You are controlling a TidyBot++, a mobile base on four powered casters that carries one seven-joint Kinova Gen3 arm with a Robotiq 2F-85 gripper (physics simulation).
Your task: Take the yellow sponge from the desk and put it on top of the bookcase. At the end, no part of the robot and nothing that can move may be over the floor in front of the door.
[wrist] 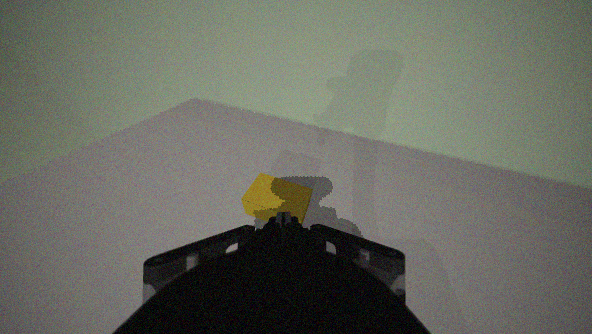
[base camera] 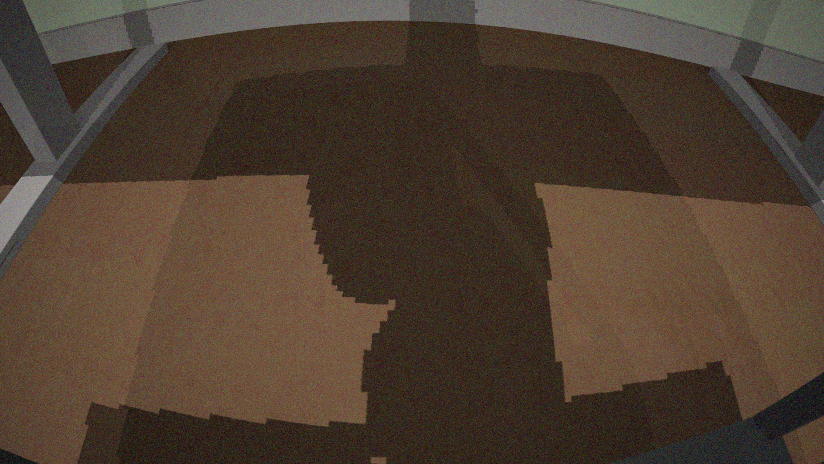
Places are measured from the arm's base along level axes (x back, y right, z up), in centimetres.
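Where they show: gripper, fingertip midpoint: (wrist: 283, 221).
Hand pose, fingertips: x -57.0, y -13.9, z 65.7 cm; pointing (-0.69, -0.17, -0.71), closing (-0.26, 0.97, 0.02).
Observation:
After its pixels a point has its place.
The yellow sponge (wrist: 261, 192) {x -63.8, y -19.6, z 59.8 cm} lies on the pale desk top (wrist: 125, 190) {x -60.6, y -45.3, z 55.3 cm} in the wrist view, just beyond the fingertips. Its lower edge is partly hidden behind them, and a shadow falls across its right part. My gripper (wrist: 283, 221) {x -57.0, y -13.9, z 65.7 cm} is shut and empty, with its fingertips together. It is in front of the sponge in the view; the exact gap to the sponge cannot be told. The bookcase and the door do not show in either view.
A green wall (wrist: 250, 45) {x -102.6, y -37.0, z 73.5 cm} stands beyond the desk's back edges, which meet at a corner. In the base view, grey frame bars (base camera: 109, 103) (base camera: 755, 126) {x -63.8, y 69.2, z -39.0 cm} stand at left and right over the brown floor (base camera: 242, 299) {x -35.2, y -13.4, z -39.7 cm}. A pale skirting board (base camera: 288, 12) {x -99.0, y -17.2, z -36.6 cm} runs along the far wall.

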